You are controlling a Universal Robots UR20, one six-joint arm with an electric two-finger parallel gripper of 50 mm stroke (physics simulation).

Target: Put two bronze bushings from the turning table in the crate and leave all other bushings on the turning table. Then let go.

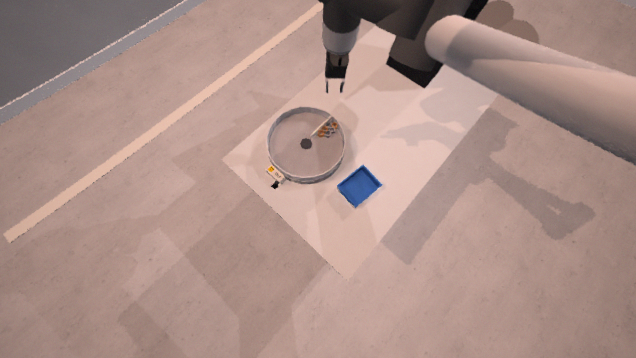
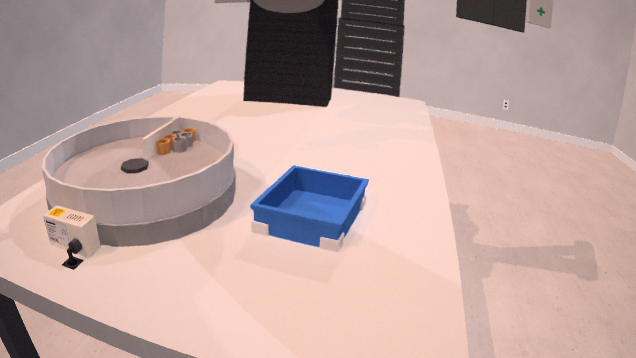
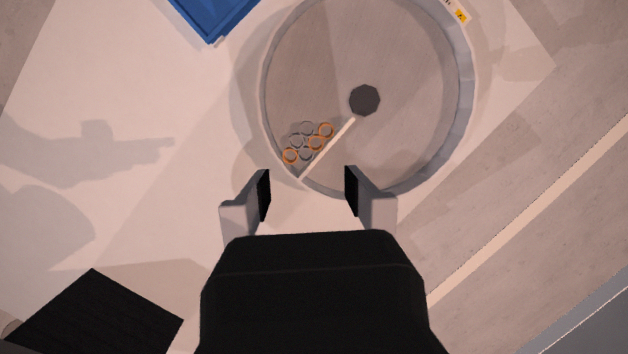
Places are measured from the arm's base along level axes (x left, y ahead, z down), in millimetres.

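Pixels of known places: gripper, fingertip midpoint: (image 1: 333, 90) (image 3: 307, 182).
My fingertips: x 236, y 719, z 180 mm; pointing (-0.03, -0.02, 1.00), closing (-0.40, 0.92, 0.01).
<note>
For each thing: its top centre in the pictures, then the offset to it from my fingertips. "spot": a spot on its surface instead.
- inner bronze bushing, top centre: (image 3: 326, 131) (image 2: 163, 141) dx -22, dy +34, dz +342 mm
- middle bronze bushing, top centre: (image 3: 315, 143) (image 2: 169, 136) dx -34, dy +4, dz +342 mm
- outer bronze bushing, top centre: (image 3: 290, 156) (image 2: 188, 130) dx -35, dy -55, dz +342 mm
- blue crate, top centre: (image 2: 314, 191) (image 1: 359, 185) dx +325, dy -31, dz +370 mm
- divider, surface spot: (image 3: 327, 148) (image 1: 321, 125) spot: dx -50, dy +21, dz +321 mm
- dark hub, top centre: (image 2: 134, 163) (image 3: 364, 100) (image 1: 306, 143) dx -2, dy +130, dz +359 mm
- control box, surface spot: (image 2: 75, 230) spot: dx +129, dy +350, dz +372 mm
The round turning table (image 1: 292, 160) (image 2: 140, 207) (image 3: 395, 55) carries three bronze and three grey bushings, bunched beside its pale divider. The inner bronze bushing (image 2: 163, 147) (image 3: 320, 134) is nearest the hub, the middle bronze bushing (image 3: 309, 146) is by the divider, and the outer bronze bushing (image 2: 189, 132) (image 3: 284, 156) is near the rim. Grey bushings (image 2: 179, 145) (image 3: 291, 141) stand close among them. The blue crate (image 1: 359, 187) (image 2: 317, 200) (image 3: 215, 15) looks empty. My gripper (image 1: 334, 90) (image 3: 307, 182) is open and empty, high above the work table, off the turning table's divider side.
The divider (image 1: 321, 127) (image 2: 153, 141) (image 3: 327, 148) runs from near the dark hub (image 1: 306, 143) (image 2: 135, 165) (image 3: 364, 100) to the raised rim. A control box (image 1: 276, 174) (image 2: 75, 230) stands against the turning table's outside. White corner brackets (image 2: 330, 243) sit at the crate's base.
</note>
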